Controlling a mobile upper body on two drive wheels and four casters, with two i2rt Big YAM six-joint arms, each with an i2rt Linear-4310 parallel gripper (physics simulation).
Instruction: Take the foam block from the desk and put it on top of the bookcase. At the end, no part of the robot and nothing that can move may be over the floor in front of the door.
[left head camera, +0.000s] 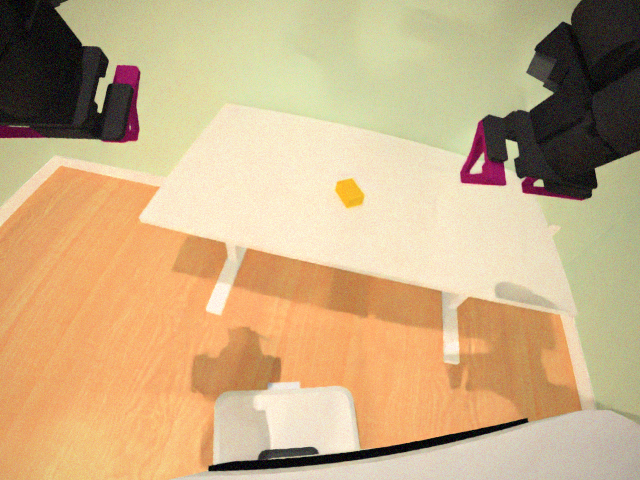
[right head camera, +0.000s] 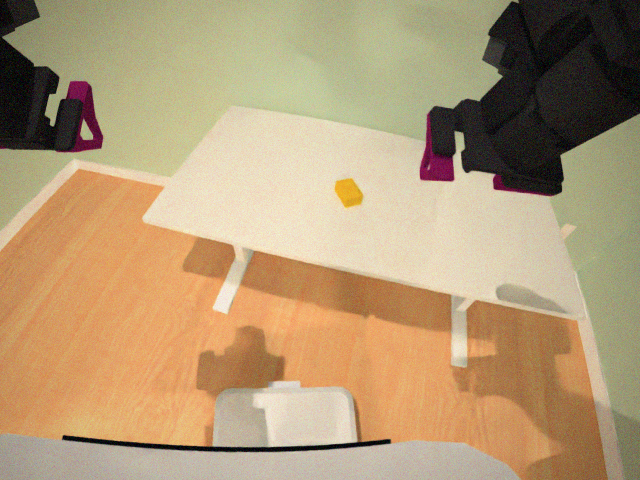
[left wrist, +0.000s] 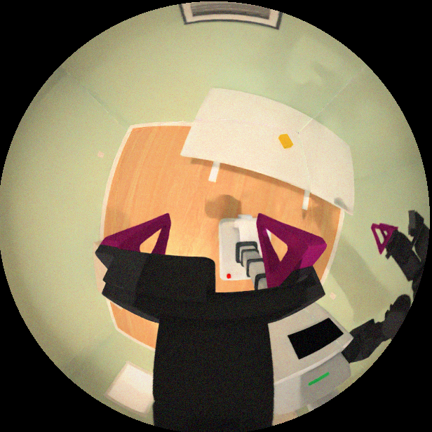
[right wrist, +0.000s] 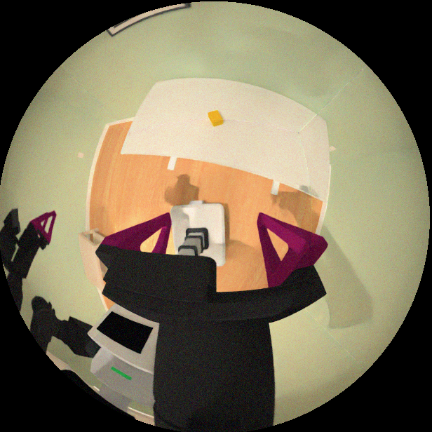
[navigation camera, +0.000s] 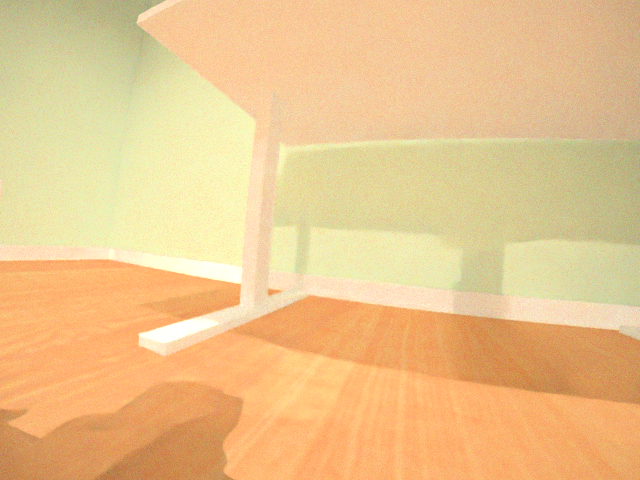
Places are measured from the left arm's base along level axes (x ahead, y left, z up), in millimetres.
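Pixels of known places: left gripper, fingertip midpoint: (left head camera: 93, 132) (right head camera: 63, 142); right gripper, fingertip midpoint: (left head camera: 493, 182) (right head camera: 459, 179).
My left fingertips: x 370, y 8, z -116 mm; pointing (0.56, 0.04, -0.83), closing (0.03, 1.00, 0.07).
Behind a point stands the place of what it marks.
The yellow foam block (left head camera: 349, 193) @(y -445, x 828, z -645 mm) (right head camera: 348, 193) @(y -447, x 827, z -645 mm) (left wrist: 285, 141) (right wrist: 215, 118) lies on the white desk (left head camera: 248, 170) @(y -102, x 986, z -690 mm) (right head camera: 248, 170) @(y -98, x 993, z -690 mm) (left wrist: 225, 125) (right wrist: 165, 115), around the middle of its top. My left gripper (left head camera: 72, 135) @(y 8, x 370, z -116 mm) (left wrist: 213, 217) is open and empty, left of the desk in the head views. My right gripper (left head camera: 514, 188) @(y -445, x 336, z -141 mm) (right head camera: 478, 184) @(y -445, x 336, z -141 mm) (right wrist: 213, 217) is open and empty; in the head views it appears over the desk's right part, away from the block. I cannot tell which pale piece of furniture is the bookcase, and I cannot make out the door.
A pale box-like piece (right wrist: 91, 257) stands by the wall at the left of the right wrist view. Another pale piece (left wrist: 131, 389) shows at the lower left of the left wrist view. The desk's leg (navigation camera: 255, 217) @(y 10, x 1046, z -1114 mm) and foot stand ahead of the white base (left head camera: 310, 413) @(y -315, x 222, z -1150 mm). Walls rise behind the desk.
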